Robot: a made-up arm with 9 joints. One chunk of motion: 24 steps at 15 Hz.
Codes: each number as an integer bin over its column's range. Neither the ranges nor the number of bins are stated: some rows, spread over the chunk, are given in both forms.
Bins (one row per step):
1: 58 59 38 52 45 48
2: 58 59 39 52 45 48
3: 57 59 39 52 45 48
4: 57 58 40 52 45 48
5: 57 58 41 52 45 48
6: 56 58 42 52 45 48
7: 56 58 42 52 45 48
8: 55 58 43 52 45 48
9: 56 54 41 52 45 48
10: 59 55 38 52 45 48
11: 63 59 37 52 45 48
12: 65 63 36 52 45 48
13: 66 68 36 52 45 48
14: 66 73 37 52 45 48
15: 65 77 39 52 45 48
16: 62 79 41 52 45 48
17: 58 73 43 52 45 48
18: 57 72 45 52 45 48
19: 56 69 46 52 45 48
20: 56 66 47 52 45 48
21: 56 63 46 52 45 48
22: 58 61 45 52 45 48
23: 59 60 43 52 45 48
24: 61 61 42 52 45 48
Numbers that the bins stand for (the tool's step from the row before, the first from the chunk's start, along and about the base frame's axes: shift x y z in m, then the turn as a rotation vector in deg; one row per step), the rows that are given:
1: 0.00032 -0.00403 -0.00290 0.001 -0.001 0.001
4: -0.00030 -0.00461 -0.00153 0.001 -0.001 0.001
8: -0.00156 -0.00461 0.00054 0.001 -0.001 0.001
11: 0.00345 -0.00403 -0.00359 0.001 -0.001 0.001
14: 0.00533 0.00403 -0.00359 0.001 -0.001 0.001
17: 0.00032 0.00403 0.00054 0.001 -0.001 0.001
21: -0.00093 -0.00173 0.00260 0.001 -0.001 0.001
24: 0.00220 -0.00288 -0.00015 0.001 -0.001 0.001
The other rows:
2: 0.00032 -0.00403 -0.00221 0.001 -0.001 0.001
3: -0.00030 -0.00403 -0.00221 0.001 -0.001 0.001
5: -0.00030 -0.00461 -0.00084 0.001 -0.001 0.001
6: -0.00093 -0.00461 -0.00015 0.001 -0.001 0.001
7: -0.00093 -0.00461 -0.00015 0.001 -0.001 0.001
9: -0.00093 -0.00691 -0.00084 0.001 -0.001 0.001
10: 0.00095 -0.00633 -0.00290 0.001 -0.001 0.001
12: 0.00471 -0.00173 -0.00427 0.001 -0.001 0.001
13: 0.00533 0.00115 -0.00427 0.001 -0.001 0.001
15: 0.00471 0.00633 -0.00221 0.001 -0.001 0.001
16: 0.00283 0.00748 -0.00084 0.001 -0.001 0.001
18: -0.00030 0.00345 0.00191 0.001 -0.001 0.001
19: -0.00093 0.00173 0.00260 0.001 -0.001 0.001
20: -0.00093 0.00000 0.00328 0.001 -0.001 0.001
22: 0.00032 -0.00288 0.00191 0.001 -0.001 0.001
23: 0.00095 -0.00345 0.00054 0.001 -0.001 0.001

